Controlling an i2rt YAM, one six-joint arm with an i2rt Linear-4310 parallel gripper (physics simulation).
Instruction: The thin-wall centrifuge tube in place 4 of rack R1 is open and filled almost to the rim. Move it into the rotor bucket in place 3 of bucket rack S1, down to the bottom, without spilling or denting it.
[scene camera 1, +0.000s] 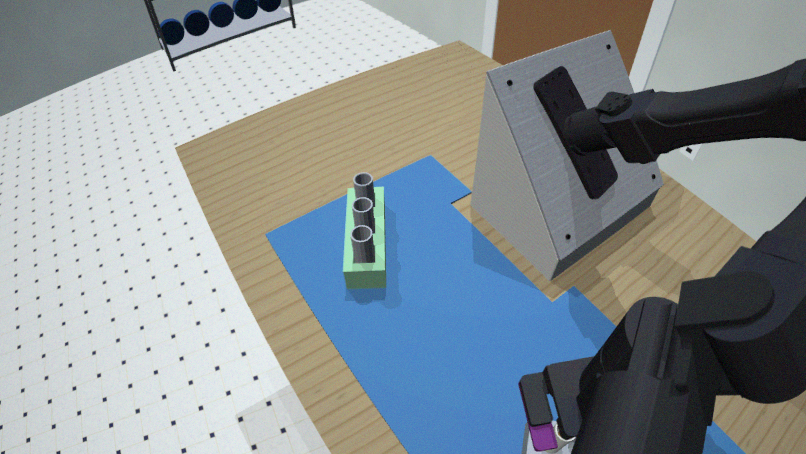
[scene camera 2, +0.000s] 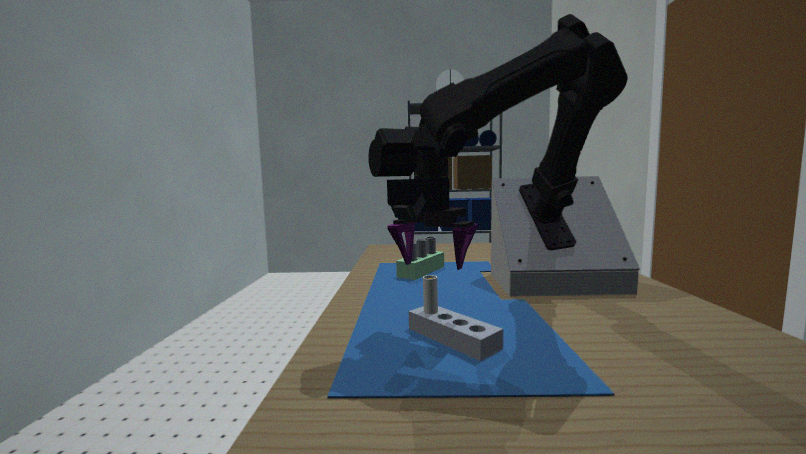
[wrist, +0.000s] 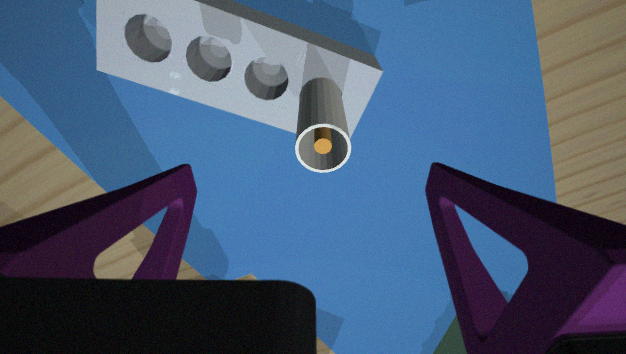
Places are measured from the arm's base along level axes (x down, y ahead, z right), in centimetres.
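Pixels of known places: gripper, fingertip midpoint: (scene camera 1: 576, 422) (scene camera 2: 432, 266) (wrist: 311, 176); arm's base, link origin: (scene camera 1: 576, 133) (scene camera 2: 545, 215).
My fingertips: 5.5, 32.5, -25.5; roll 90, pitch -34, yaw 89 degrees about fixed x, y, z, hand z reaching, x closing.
Ahead of a thing's pixels: the offset from my fingertips to its top centre, as dx, dy, dz. Level surfaces: height alone.
The tube @(+1.9, +0.4, +0.3) (scene camera 2: 430, 296) (wrist: 321, 107) stands upright in the end hole of the grey rack @(+8.1, -2.6, -3.8) (scene camera 2: 451, 335) (wrist: 362, 82); three other holes are empty. Its mouth is open, with an orange spot inside; I cannot judge the liquid level. My gripper (scene camera 2: 433, 266) (wrist: 311, 176) is open and empty. Its purple fingertips are above the tube's rim in the scene camera 2 view, with the tube between their sides in the wrist view. The light green rack @(+6.8, -3.2, +40.9) (scene camera 1: 364, 279) (scene camera 2: 423, 268) holds three upright dark buckets, the nearest bucket @(+2.1, +0.2, +36.5) (scene camera 1: 362, 249) at its front end. No place numbers are readable.
Both racks stand on a blue mat @(dx +11.4) (scene camera 1: 451, 315) (scene camera 2: 372, 344) (wrist: 270, 210) on the wooden table @(dx +11.7) (scene camera 1: 270, 169) (scene camera 2: 676, 349). The arm's slanted grey base block (scene camera 1: 507, 186) (scene camera 2: 569, 281) stands at the right, beside the mat. A shelf unit is in the background.
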